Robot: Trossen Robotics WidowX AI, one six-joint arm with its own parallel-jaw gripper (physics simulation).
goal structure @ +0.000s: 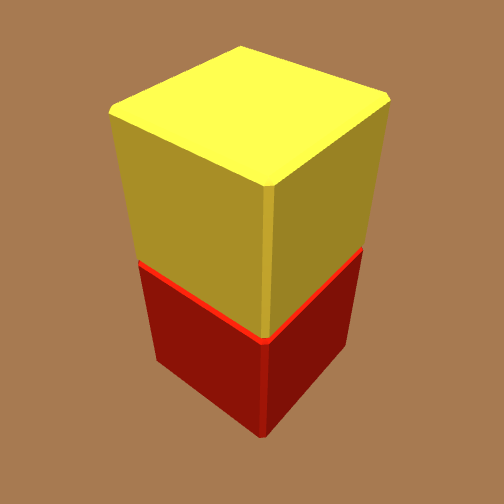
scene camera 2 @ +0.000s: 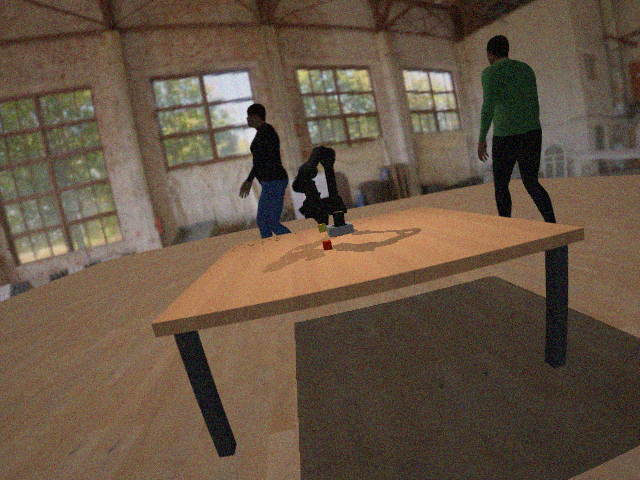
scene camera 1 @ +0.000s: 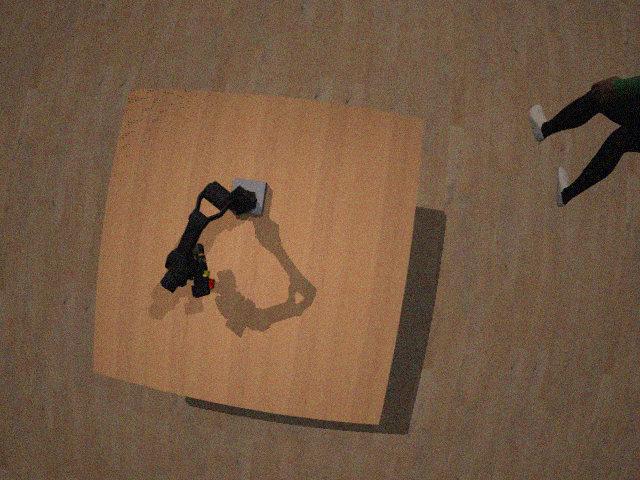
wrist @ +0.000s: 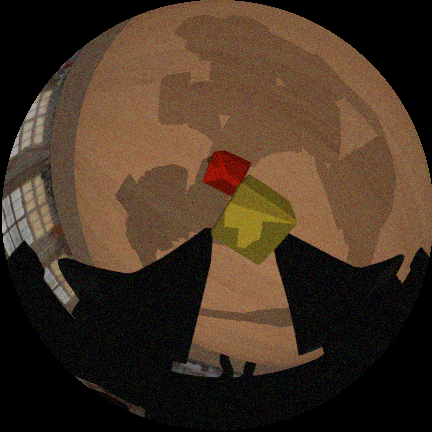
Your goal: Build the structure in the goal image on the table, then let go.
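Seen in the pictures: gripper, between the fingertips: (scene camera 2: 325, 226) (scene camera 1: 207, 275) (wrist: 243, 235); arm's base, origin of its link: (scene camera 2: 339, 225) (scene camera 1: 247, 200).
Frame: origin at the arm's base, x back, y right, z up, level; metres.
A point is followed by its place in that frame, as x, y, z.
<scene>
A yellow cube (scene camera 1: 205, 273) {-0.263, 0.161, 0.060} (scene camera 2: 322, 227) {-0.284, 0.174, 0.047} (wrist: 255, 220) {-0.267, 0.177, 0.059} is between the fingers of my gripper (scene camera 1: 203, 274) {-0.270, 0.158, 0.046} (wrist: 243, 235) {-0.270, 0.158, 0.046}, which is shut on it. The cube is turned so that an edge faces the wrist camera, and it is held above the table. A red cube (scene camera 1: 211, 283) {-0.307, 0.162, -0.011} (scene camera 2: 327, 244) {-0.324, 0.178, -0.021} (wrist: 226, 172) {-0.304, 0.177, -0.010} rests on the table (scene camera 1: 310, 155) {0.169, -0.248, -0.042} (scene camera 2: 361, 268) {-0.702, 0.197, -0.043}, below the yellow cube's level. In the wrist view it shows just beyond the yellow cube's upper left side and is smaller. In scene camera 1 the arm partly hides both cubes.
The arm's grey base block (scene camera 1: 261, 190) {0.036, -0.057, -0.001} (scene camera 2: 341, 230) {-0.043, 0.011, -0.022} stands on the table behind the cubes in scene camera 2. The arm's shadow falls across the table around the red cube. A person in black (scene camera 2: 267, 149) and a person in green (scene camera 2: 511, 98) stand off the table.
</scene>
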